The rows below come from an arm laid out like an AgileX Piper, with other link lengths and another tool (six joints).
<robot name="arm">
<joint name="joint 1" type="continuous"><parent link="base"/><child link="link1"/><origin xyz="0 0 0.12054" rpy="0 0 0"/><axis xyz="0 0 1"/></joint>
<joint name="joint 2" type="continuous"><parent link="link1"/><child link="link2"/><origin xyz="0 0 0" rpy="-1.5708 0 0"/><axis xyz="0 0 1"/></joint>
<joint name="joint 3" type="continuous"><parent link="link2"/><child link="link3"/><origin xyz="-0.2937 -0.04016 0" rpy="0 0 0"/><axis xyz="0 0 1"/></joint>
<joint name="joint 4" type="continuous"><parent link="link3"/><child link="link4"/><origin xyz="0.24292 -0.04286 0" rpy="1.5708 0 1.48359"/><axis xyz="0 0 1"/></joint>
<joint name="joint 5" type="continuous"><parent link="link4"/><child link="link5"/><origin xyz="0 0 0" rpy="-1.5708 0 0"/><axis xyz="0 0 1"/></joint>
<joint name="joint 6" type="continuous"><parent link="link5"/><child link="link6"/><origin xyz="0 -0.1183 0" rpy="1.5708 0 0"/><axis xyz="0 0 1"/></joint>
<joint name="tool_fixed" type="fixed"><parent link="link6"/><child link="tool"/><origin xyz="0.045 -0.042 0.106" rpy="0.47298 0 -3.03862"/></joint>
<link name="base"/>
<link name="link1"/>
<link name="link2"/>
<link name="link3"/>
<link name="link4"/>
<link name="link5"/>
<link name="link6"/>
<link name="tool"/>
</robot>
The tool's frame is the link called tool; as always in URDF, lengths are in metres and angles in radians. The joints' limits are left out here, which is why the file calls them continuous.
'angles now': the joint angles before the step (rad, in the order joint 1, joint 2, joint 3, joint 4, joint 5, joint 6). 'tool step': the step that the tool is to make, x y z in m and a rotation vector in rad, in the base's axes. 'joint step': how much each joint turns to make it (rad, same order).
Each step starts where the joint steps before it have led.
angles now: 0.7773, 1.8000, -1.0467, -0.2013, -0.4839, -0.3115
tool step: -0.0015, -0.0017, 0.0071, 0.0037, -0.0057, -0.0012
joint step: 0.0006, -0.0180, 0.0001, 0.0000, 0.0115, 0.0000
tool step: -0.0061, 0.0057, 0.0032, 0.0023, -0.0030, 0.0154
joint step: 0.0161, -0.0075, -0.0002, 0.0001, 0.0040, -0.0001
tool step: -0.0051, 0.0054, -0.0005, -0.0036, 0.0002, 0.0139
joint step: 0.0145, -0.0001, 0.0001, 0.0012, 0.0031, -0.0030
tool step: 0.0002, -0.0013, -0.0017, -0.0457, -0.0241, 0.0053
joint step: 0.0027, 0.0000, -0.0001, 0.0070, 0.0215, -0.0533
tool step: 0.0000, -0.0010, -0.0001, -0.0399, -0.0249, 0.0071
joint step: 0.0020, -0.0019, -0.0001, 0.0036, 0.0180, -0.0475
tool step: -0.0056, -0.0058, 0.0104, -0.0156, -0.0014, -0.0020
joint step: 0.0042, -0.0431, 0.0045, -0.0002, 0.0503, -0.0063
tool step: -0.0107, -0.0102, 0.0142, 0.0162, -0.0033, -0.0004
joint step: 0.0013, -0.0667, 0.0373, -0.0082, 0.0145, 0.0175
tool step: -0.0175, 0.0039, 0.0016, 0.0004, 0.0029, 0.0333
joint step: 0.0289, -0.0351, 0.0356, -0.0139, 0.0001, 0.0145
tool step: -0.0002, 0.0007, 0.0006, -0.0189, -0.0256, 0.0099
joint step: 0.0015, 0.0016, 0.0042, -0.0005, -0.0063, -0.0329
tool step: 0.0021, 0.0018, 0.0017, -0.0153, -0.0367, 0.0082
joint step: 0.0001, 0.0097, 0.0004, 0.0103, -0.0195, -0.0497
